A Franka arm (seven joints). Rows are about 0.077 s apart.
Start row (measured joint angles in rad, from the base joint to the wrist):
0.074 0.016 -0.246 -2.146 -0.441 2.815 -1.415
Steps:
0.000 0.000 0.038 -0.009 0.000 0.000 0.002
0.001 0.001 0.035 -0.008 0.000 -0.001 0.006
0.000 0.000 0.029 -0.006 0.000 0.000 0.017
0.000 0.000 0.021 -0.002 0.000 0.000 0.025
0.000 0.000 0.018 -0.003 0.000 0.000 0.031
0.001 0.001 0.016 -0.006 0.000 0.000 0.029
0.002 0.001 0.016 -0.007 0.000 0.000 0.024
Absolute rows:
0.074 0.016 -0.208 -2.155 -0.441 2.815 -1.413
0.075 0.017 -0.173 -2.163 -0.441 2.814 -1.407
0.075 0.017 -0.144 -2.169 -0.441 2.814 -1.390
0.075 0.017 -0.123 -2.171 -0.441 2.814 -1.365
0.075 0.017 -0.105 -2.174 -0.441 2.814 -1.334
0.076 0.018 -0.089 -2.180 -0.441 2.814 -1.305
0.078 0.019 -0.073 -2.187 -0.441 2.814 -1.281

